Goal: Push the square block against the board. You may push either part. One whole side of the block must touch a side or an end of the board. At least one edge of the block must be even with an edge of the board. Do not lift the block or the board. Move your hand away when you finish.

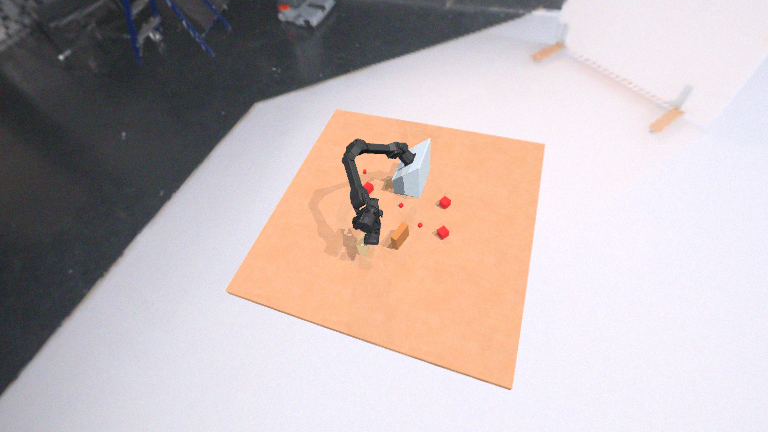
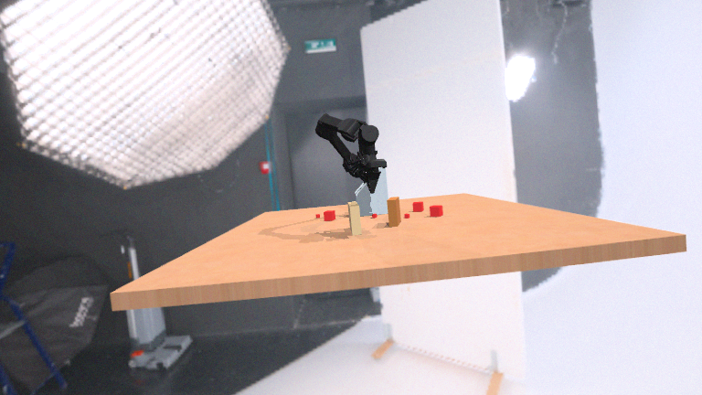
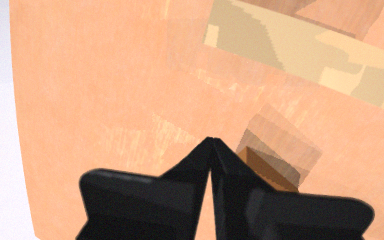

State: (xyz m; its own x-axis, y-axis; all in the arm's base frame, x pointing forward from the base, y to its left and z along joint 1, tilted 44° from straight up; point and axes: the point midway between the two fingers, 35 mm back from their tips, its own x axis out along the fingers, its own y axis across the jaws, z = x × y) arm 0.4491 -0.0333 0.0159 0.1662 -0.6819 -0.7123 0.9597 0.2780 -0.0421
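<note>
Right now the board is 8 cm below my gripper tip, 7 cm to the right of it and 4 cm behind it. Also, from my gripper tip: square block (9 cm to the left, 9 cm behind, 8 cm below).
</note>
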